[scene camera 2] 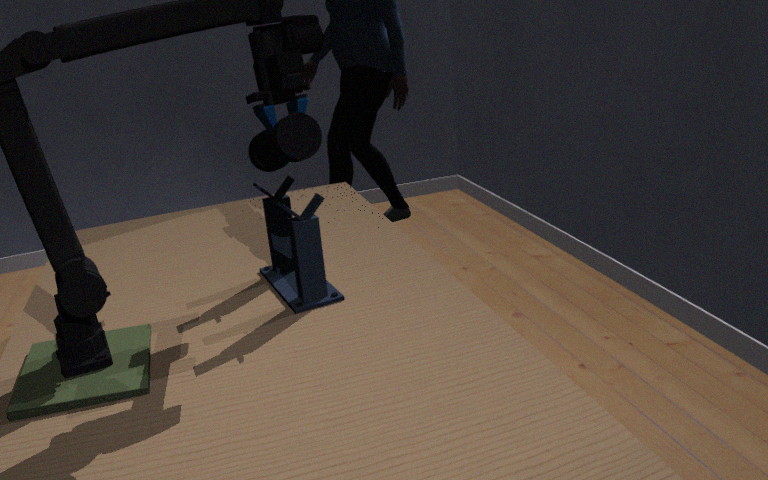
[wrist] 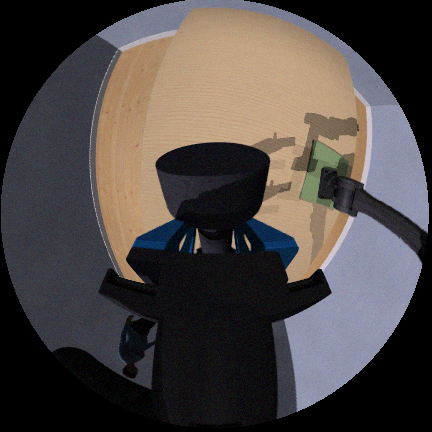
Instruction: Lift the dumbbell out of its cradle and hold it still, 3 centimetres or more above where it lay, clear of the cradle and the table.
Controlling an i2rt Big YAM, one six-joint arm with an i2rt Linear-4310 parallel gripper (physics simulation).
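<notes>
The black dumbbell hangs in the air, its two round heads showing in the scene view. My gripper, with blue fingers, is shut on the dumbbell's handle between the heads. The dark blue-grey cradle stands upright on the table, below the dumbbell. A visible gap lies between the heads and the cradle's V-shaped tops in the scene view. The cradle is hidden in the wrist view. In the wrist view the near head covers part of the handle.
The arm's base stands on a green plate on the table, left in the scene view. A person stands behind the table's far edge, near the arm's wrist in the scene view. Walls stand beyond the table.
</notes>
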